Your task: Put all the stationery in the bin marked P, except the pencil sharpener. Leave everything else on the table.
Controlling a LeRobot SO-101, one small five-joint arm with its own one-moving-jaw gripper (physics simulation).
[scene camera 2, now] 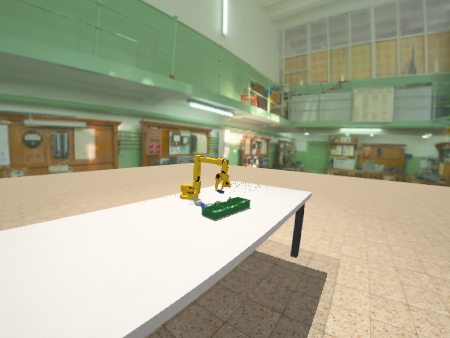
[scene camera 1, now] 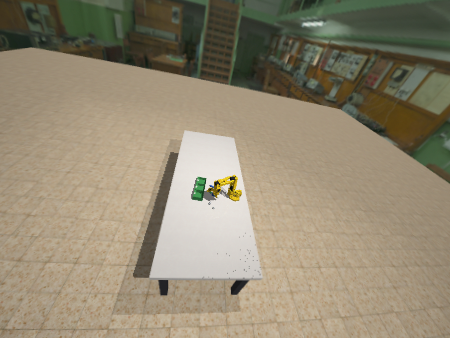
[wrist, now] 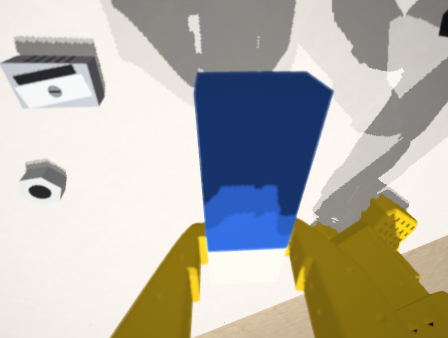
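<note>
Visible to me: a grey hex nut [wrist: 44, 185] and a blue eraser [wrist: 258, 132].
</note>
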